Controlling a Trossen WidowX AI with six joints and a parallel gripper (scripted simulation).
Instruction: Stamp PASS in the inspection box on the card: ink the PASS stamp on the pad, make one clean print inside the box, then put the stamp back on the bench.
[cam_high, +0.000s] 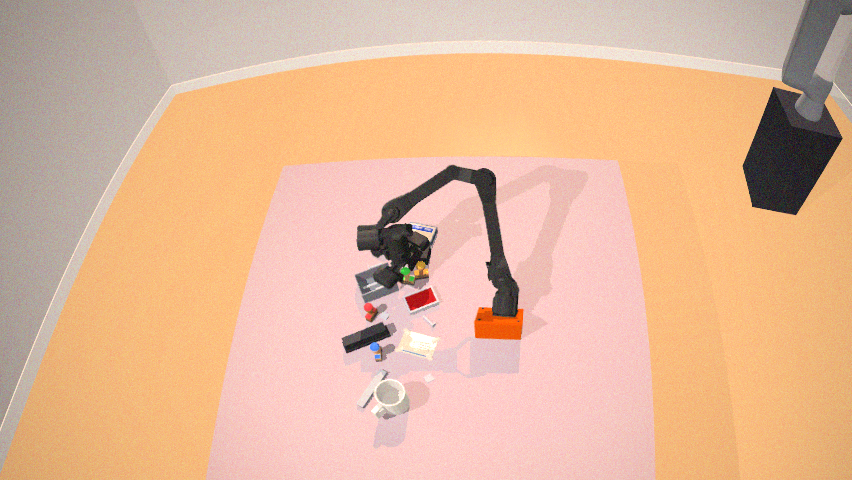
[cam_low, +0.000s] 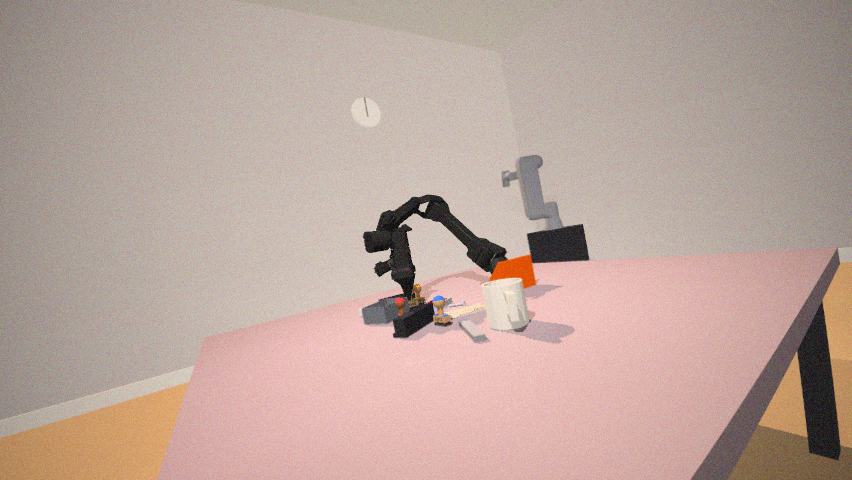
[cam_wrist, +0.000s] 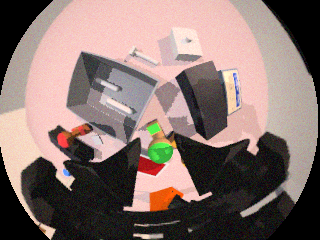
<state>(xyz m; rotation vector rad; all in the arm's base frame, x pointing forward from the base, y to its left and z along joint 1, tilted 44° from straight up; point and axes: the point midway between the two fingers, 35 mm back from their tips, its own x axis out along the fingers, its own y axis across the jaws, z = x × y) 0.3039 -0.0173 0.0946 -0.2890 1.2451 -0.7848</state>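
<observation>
Now: the green-knobbed stamp 1 cm below my gripper tip. Round my gripper tip: grey tray (8 cm ahead, 3 cm to the left, 2 cm below); then orange-knobbed stamp (4 cm behind, 3 cm to the right, 1 cm below); then red ink pad (6 cm behind, 6 cm to the left, 3 cm below).
</observation>
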